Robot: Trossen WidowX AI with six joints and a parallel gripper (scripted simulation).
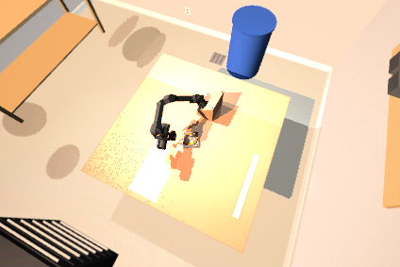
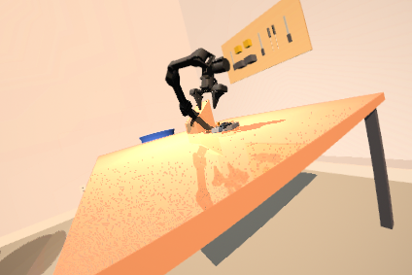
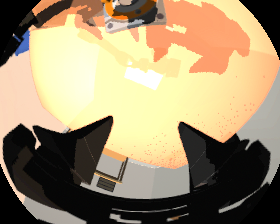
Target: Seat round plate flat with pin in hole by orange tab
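My gripper tip is 14 cm past the grey square base, 15 cm to the right of it and 11 cm above it.
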